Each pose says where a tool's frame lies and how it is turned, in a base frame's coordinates. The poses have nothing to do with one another.
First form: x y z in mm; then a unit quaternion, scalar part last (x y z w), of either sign.
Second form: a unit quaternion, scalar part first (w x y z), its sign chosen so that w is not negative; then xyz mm. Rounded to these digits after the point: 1 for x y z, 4 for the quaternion.
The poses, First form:
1: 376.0 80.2 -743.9 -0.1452 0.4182 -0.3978 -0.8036
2: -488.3 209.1 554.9 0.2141 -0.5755 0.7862 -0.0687
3: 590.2 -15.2 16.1 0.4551 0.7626 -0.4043 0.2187
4: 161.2 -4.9 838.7 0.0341 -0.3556 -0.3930 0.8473
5: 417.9 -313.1 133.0 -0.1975 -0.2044 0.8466 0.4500
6: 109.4 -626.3 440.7 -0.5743 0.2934 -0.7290 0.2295
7: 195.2 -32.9 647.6 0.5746 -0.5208 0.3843 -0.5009
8: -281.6 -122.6 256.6 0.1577 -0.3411 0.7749 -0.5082
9: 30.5 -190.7 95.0 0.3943 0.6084 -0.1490 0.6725
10: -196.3 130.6 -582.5 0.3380 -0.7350 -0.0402 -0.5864
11: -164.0 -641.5 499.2 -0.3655 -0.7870 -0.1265 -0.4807
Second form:
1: 0.8036 0.1452 -0.4182 0.3978 376.0 80.2 -743.9
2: 0.0687 -0.2141 0.5755 -0.7862 -488.3 209.1 554.9
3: 0.2187 0.4551 0.7626 -0.4043 590.2 -15.2 16.1
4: 0.8473 0.0341 -0.3556 -0.3930 161.2 -4.9 838.7
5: 0.4500 -0.1975 -0.2044 0.8466 417.9 -313.1 133.0
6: 0.2295 -0.5743 0.2934 -0.7290 109.4 -626.3 440.7
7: 0.5009 -0.5746 0.5208 -0.3843 195.2 -32.9 647.6
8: 0.5082 -0.1577 0.3411 -0.7749 -281.6 -122.6 256.6
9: 0.6725 0.3943 0.6084 -0.1490 30.5 -190.7 95.0
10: 0.5864 -0.3380 0.7350 0.0402 -196.3 130.6 -582.5
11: 0.4807 0.3655 0.7870 0.1265 -164.0 -641.5 499.2
